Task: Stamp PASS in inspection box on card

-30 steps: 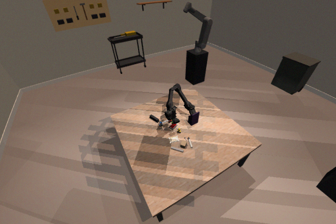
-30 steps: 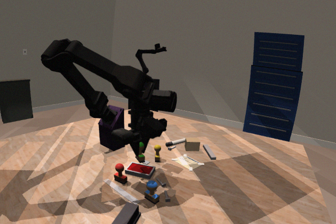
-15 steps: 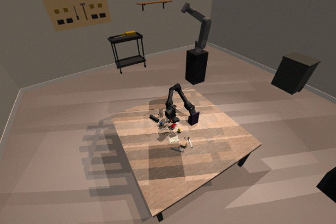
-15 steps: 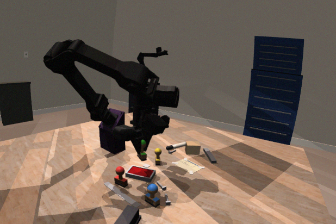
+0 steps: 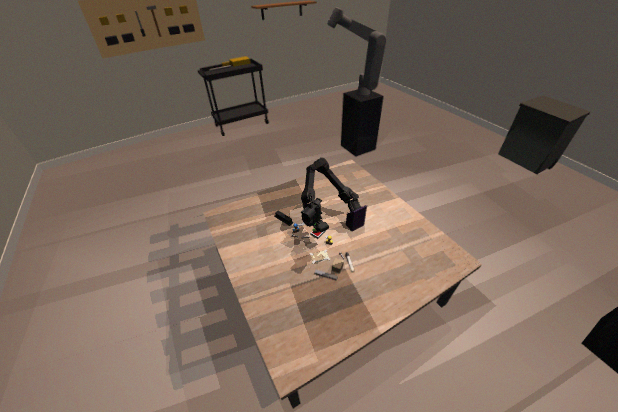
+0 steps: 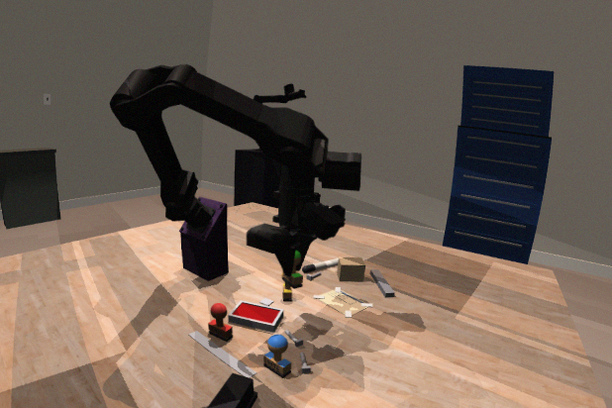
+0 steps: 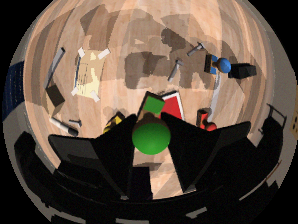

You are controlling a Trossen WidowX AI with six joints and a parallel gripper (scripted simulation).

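Now: the pale card 120 mm to the left of my gripper tip, 100 mm below it and 50 mm ahead of it. The rest, counted from my gripper tip: yellow-knobbed stamp (80 mm below, 60 mm to the left, 60 mm behind); red ink pad (90 mm below, 50 mm to the right, 50 mm behind); green-knobbed stamp (right at my gripper tip).
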